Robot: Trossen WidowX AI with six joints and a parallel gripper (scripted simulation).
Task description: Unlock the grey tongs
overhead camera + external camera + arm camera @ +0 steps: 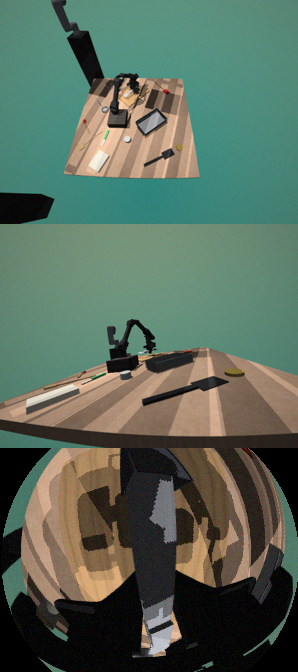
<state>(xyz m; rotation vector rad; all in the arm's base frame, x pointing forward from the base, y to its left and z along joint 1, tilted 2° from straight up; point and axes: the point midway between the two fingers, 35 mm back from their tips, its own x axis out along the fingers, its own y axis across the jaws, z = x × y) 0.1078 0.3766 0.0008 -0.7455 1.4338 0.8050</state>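
Right now the wooden board is 10 mm behind my gripper tip, 10 mm to the right of it and 40 mm below it. From my gripper tip the other things lie so: roasting tin: 300 mm ahead, 380 mm to the right, 20 mm below; white cylinder: 90 mm ahead, 630 mm to the right, 30 mm below; red-headed tool: 360 mm ahead, 160 mm to the left, 40 mm below.
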